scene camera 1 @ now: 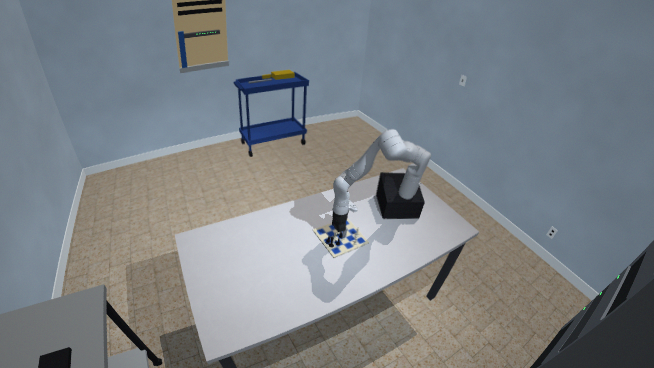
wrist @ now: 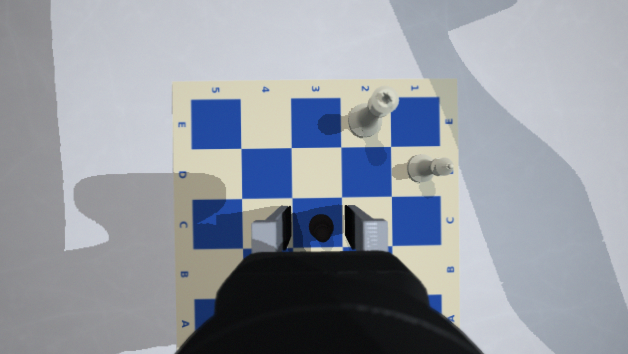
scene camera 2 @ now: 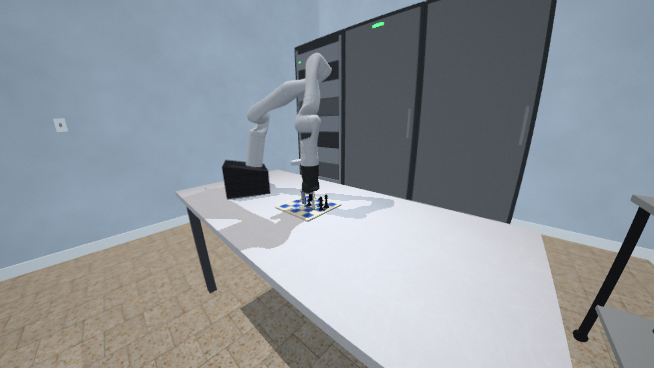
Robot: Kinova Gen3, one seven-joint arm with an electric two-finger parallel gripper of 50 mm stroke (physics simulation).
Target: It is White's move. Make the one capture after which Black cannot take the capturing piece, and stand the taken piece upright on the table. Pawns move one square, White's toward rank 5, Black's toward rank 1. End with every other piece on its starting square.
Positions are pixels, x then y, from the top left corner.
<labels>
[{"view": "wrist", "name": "my gripper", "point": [317, 220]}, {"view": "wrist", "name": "blue-and-cream chessboard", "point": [241, 149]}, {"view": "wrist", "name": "white king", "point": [365, 120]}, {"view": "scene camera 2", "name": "blue-and-cream chessboard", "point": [294, 207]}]
</labels>
